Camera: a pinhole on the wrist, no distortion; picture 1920 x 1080 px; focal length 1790.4 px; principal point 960.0 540.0 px. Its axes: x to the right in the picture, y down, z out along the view. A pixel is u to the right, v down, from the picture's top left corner.
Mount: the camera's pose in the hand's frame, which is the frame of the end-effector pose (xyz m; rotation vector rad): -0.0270 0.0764 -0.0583 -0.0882 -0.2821 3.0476
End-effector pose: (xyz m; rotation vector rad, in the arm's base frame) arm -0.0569 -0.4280 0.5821 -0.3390 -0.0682 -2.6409
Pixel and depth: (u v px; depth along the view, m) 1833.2 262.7 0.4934
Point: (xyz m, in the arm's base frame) 0.3291 -0.3237 0.9225
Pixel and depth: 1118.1 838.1 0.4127
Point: 0.0709 -0.2945 0.8806
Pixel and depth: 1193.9 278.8 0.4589
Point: 0.1591 -0.3919 0.9423
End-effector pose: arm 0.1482 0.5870 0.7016 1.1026 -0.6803 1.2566
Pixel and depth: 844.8 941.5 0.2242
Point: 0.1793 0.4352 0.7261
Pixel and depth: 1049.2 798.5 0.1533
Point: 0.1249 0.4868 0.7000
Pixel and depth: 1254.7 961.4 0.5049
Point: 0.2979 0.1575 0.6835
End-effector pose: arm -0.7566 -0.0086 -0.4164 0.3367 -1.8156 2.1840
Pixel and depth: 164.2 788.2 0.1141
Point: -0.7835 -0.0661 -0.4344
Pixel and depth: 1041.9 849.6 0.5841
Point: -0.6193 -0.4802 -0.2453
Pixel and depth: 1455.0 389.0 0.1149
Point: -0.7200 -0.0782 -0.4917
